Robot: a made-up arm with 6 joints.
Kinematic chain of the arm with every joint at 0, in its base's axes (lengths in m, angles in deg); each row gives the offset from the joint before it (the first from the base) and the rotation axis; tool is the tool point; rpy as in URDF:
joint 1: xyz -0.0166 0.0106 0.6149 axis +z
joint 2: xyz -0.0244 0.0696 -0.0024 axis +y
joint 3: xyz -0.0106 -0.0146 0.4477 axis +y
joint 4: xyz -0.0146 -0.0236 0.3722 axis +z
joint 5: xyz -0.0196 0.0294 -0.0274 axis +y
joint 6: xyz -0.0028 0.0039 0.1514 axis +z
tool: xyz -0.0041 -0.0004 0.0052 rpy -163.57 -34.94 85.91
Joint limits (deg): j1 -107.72..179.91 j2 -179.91..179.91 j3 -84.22..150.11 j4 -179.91..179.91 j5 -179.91..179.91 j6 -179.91..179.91
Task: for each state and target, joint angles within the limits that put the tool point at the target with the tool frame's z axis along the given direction. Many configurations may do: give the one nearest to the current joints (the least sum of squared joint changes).
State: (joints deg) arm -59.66 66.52 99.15 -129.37 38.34 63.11
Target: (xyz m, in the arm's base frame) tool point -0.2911 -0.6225 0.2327 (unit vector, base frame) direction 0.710 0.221 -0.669
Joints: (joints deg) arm -106.74 101.90 48.41 -135.55 73.96 62.64
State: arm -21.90 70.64 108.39 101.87 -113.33 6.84
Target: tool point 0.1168 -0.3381 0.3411 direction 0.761 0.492 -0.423
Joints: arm -55.62 92.68 122.57 66.88 -125.64 -8.58
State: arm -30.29 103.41 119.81 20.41 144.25 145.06
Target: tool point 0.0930 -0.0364 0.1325 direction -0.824 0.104 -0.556
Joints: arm -58.21 143.83 84.73 12.15 161.90 153.04
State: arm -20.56 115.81 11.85 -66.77 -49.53 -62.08
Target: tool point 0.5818 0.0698 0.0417 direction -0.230 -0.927 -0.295
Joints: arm -12.99 123.13 17.53 -98.54 -70.11 -79.88
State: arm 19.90 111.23 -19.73 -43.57 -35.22 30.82
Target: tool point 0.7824 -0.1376 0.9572 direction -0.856 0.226 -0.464
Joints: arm -20.91 78.36 -8.56 -42.96 -47.40 64.94
